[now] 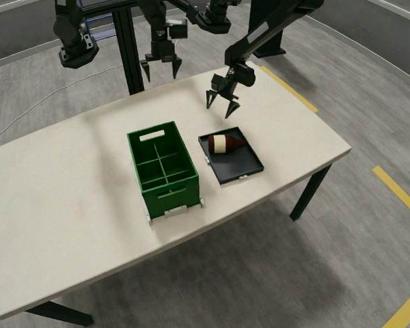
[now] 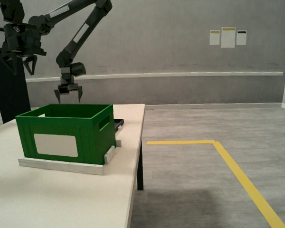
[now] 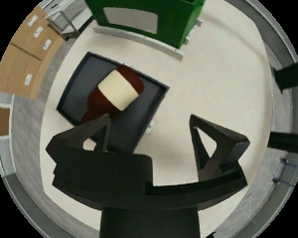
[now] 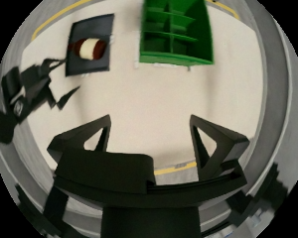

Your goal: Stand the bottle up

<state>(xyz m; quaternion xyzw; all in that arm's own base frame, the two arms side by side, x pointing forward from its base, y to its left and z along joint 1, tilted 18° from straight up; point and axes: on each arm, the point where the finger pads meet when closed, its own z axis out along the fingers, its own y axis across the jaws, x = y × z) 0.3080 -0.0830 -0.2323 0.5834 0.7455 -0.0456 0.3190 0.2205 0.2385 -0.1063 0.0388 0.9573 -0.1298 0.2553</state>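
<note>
Now: the bottle 100 mm ahead of my left hand and 100 mm below it. The rest, counted from my left hand: green crate (150 mm ahead, 290 mm to the right, 60 mm below); dark tray (120 mm ahead, 130 mm below).
</note>
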